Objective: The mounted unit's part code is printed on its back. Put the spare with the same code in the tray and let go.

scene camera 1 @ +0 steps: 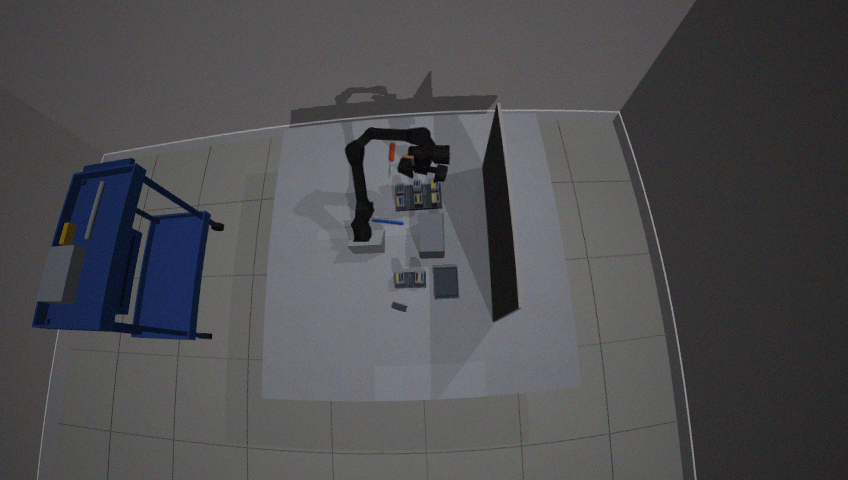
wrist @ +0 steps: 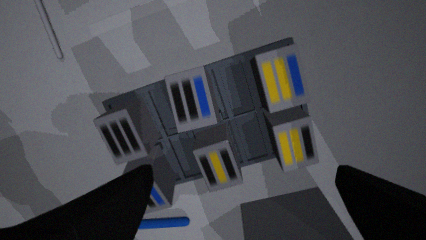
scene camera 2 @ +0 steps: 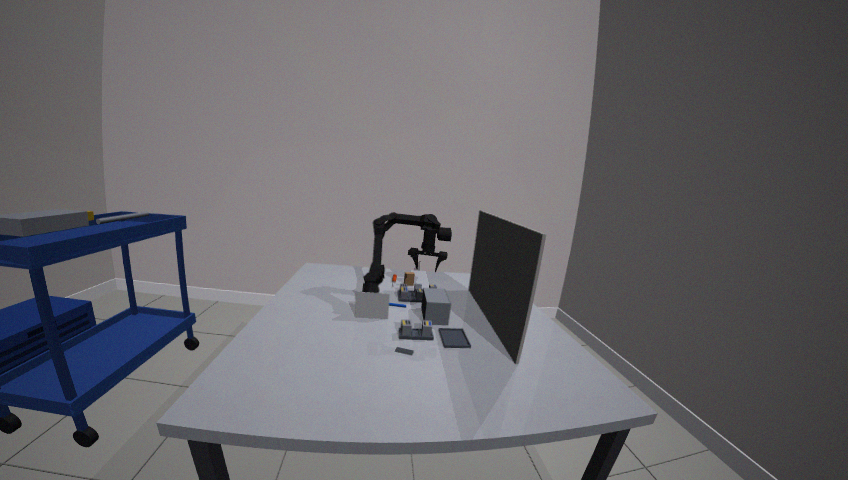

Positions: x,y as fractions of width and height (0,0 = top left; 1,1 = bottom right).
The gripper (wrist: 0.57,0.72) is open and holds nothing. Further things: a spare (wrist: 0.30,0.55), a spare (wrist: 0.68,0.55), a spare (wrist: 0.50,0.63), a spare (wrist: 0.45,0.39) and a spare (wrist: 0.66,0.31).
